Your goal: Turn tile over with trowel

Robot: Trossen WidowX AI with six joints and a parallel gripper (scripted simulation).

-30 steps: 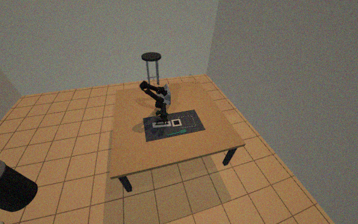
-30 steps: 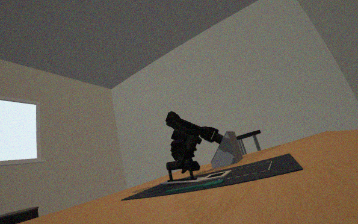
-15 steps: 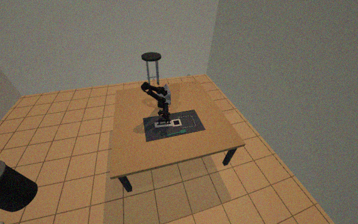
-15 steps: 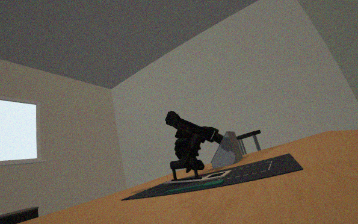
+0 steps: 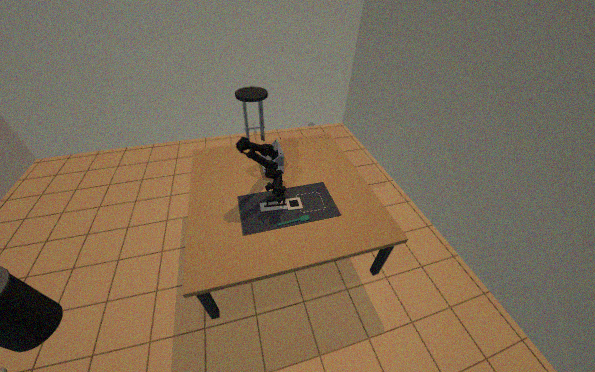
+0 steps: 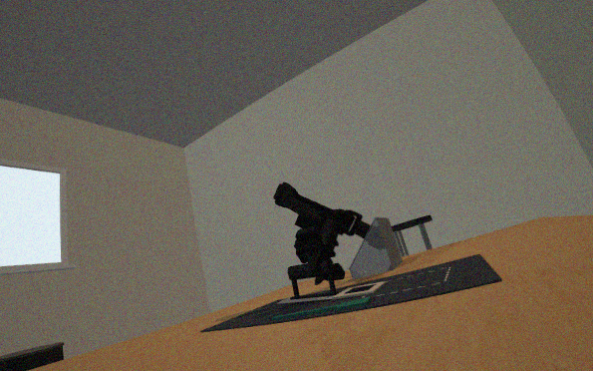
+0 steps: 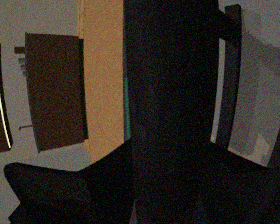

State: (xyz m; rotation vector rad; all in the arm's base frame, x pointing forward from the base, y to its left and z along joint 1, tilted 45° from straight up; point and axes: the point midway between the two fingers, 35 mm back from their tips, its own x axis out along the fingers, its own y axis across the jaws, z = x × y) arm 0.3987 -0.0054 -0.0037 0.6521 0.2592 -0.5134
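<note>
The dark mat is 2 cm behind my gripper tip, 6 cm to the left of it and 7 cm below it. Round my gripper tip: trowel (11 cm ahead, 10 cm to the left, 5 cm below); then tile (3 cm behind, 10 cm to the left, 5 cm below).
</note>
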